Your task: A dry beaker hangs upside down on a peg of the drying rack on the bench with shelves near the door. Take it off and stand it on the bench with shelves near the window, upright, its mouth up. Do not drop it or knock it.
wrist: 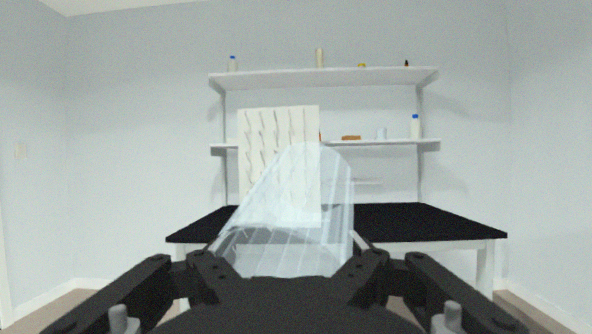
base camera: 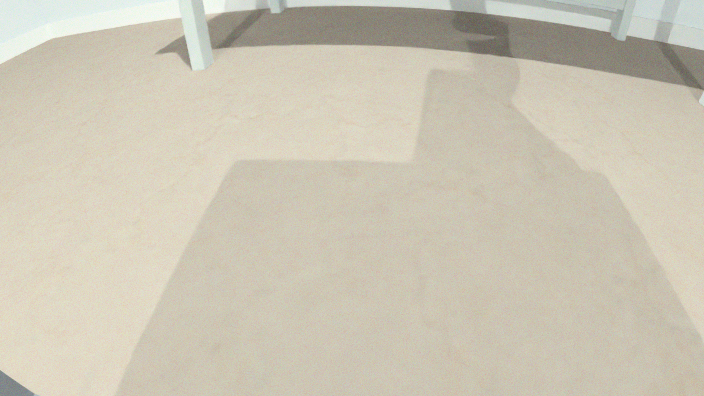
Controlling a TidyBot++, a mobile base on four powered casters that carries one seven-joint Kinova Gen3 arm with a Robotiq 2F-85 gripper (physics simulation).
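Frame: origin at the arm's base, x ahead, y left, z up, level; millimetres.
Seen in the pictures: gripper, fingertip midpoint: (wrist: 289, 244).
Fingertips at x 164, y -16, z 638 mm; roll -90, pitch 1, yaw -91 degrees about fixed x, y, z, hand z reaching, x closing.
Note:
A point is followed by its place in that frame.
My gripper (wrist: 289, 244) @[x 164, y -16, z 638 mm] is shut on a clear, ribbed beaker (wrist: 300, 210) @[x 107, y -21, z 675 mm], which extends forward from the fingers in the wrist view. Which end is its mouth is hard to tell. Beyond it, the white drying rack (wrist: 279, 120) @[x 1239, y 26, z 924 mm], a tall panel with rows of pegs, stands at the left part of a bench with a black top (wrist: 420, 222) @[x 1102, y -696, z 365 mm] and wall shelves. The beaker overlaps the rack's lower right part in the view; the rack is seen through it. The gripper and the beaker do not show in the base camera view.
The upper shelf (wrist: 375, 75) @[x 1459, y -614, z 1260 mm] and lower shelf (wrist: 400, 143) @[x 1474, y -784, z 803 mm] hold bottles and small items. A white bench leg (wrist: 485, 270) @[x 913, y -902, z 182 mm] stands at the right. In the base camera view, a pale bench leg (base camera: 197, 37) @[x 1024, y 481, z -302 mm] stands at the upper left and another leg (base camera: 622, 22) @[x 1549, y -959, z -323 mm] at the upper right.

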